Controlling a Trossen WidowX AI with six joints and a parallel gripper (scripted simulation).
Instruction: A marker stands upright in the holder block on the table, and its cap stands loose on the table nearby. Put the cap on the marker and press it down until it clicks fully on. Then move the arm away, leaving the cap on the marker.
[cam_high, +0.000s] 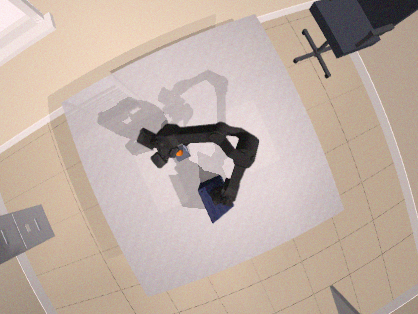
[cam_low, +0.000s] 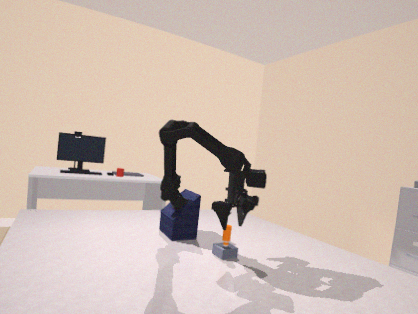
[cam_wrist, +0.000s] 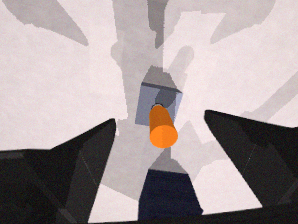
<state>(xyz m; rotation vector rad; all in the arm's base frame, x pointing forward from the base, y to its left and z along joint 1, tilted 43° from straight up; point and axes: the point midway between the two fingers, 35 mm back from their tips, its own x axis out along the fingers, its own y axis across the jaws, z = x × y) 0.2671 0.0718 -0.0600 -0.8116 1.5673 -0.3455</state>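
Now: gripper tip 20 mm past the orange cap, 10 mm to the left of it and 20 mm above it. From my gripper tip the other things lie so: holder block (20 mm behind, 10 mm to the right, 90 mm below).
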